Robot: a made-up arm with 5 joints.
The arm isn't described. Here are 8 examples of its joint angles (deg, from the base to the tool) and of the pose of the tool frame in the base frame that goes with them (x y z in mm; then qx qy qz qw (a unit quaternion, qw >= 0)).
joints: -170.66 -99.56 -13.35 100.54 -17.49
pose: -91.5 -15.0 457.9 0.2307 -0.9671 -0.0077 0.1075
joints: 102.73 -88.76 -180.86 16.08 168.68
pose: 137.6 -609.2 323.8 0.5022 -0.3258 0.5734 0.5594
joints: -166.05 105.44 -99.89 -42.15 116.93
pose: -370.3 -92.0 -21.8 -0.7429 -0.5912 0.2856 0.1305
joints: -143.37 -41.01 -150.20 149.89 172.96
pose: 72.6 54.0 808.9 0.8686 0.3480 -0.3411 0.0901
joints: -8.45 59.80 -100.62 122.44 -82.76
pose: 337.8 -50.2 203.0 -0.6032 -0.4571 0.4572 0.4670
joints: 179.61 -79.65 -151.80 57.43 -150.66
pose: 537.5 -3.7 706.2 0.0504 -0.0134 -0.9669 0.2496
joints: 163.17 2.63 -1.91 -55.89 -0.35
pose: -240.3 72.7 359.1 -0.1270 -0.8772 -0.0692 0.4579
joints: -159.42 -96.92 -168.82 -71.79 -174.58
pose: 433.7 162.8 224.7 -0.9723 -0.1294 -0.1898 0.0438
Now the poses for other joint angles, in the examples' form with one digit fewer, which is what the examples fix.
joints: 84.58 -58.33 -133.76 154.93 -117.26
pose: -14 -151 753 -0.180 0.931 0.306 0.090
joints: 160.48 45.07 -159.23 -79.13 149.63
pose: -282 100 769 0.115 0.011 0.901 0.419
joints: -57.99 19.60 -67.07 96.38 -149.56
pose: 173 -276 317 -0.635 -0.652 -0.099 0.402
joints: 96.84 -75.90 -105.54 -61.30 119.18
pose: 50 -416 719 0.511 -0.101 0.264 0.812
